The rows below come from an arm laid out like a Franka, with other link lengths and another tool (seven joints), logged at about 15 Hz.
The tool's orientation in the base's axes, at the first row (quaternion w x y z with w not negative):
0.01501 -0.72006 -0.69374 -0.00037
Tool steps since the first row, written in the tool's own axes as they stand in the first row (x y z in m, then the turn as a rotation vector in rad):
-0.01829 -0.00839 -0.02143 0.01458 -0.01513 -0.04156
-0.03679 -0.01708 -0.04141 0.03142 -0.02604 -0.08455
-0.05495 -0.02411 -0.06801 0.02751 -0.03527 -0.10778
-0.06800 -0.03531 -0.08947 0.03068 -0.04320 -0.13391
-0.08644 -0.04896 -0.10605 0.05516 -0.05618 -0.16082
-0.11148 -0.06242 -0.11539 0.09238 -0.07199 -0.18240
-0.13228 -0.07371 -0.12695 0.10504 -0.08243 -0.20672
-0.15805 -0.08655 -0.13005 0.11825 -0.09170 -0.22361
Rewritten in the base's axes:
-0.00863 -0.01844 0.02121 -0.01373 0.01421 0.04217
-0.01760 -0.03704 0.04097 -0.02312 0.03048 0.08573
-0.02477 -0.05551 0.06731 -0.03202 0.02640 0.10906
-0.03601 -0.06861 0.08872 -0.03929 0.02929 0.13542
-0.05000 -0.08690 0.10519 -0.05080 0.05363 0.16311
-0.06420 -0.11162 0.11427 -0.06476 0.09092 0.18581
-0.07602 -0.13224 0.12562 -0.07423 0.10342 0.21061
-0.08975 -0.15758 0.12844 -0.08265 0.11658 0.22797

